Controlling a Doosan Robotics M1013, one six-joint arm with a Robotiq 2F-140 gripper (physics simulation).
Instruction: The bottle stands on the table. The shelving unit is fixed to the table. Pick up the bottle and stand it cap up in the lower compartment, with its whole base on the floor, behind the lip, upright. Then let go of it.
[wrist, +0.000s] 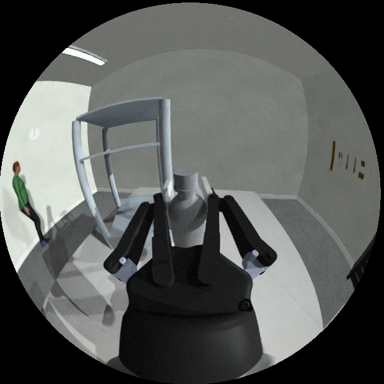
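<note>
The grey bottle (186, 215) is upright, cap up, between the fingertips in the wrist view. My gripper (186, 184) is shut on it, with a pale pad at each side of the bottle's shoulder. The bottle's base is hidden behind the gripper's body, so its height over the table cannot be told. The light blue-grey shelving unit (165, 145) stands to the left of the bottle, with posts, a top board, a middle shelf and a lower floor. The bottle is outside the unit, to the right of its nearest right post. The gripper's left linkage covers part of the lower compartment.
The pale table (280, 255) extends below and to the right of the gripper. The unit's left front post (84, 175) and middle shelf (122, 149) are at the left. A person in a green top (20, 191) stands by the left wall. A dark object (364, 265) shows at the right edge.
</note>
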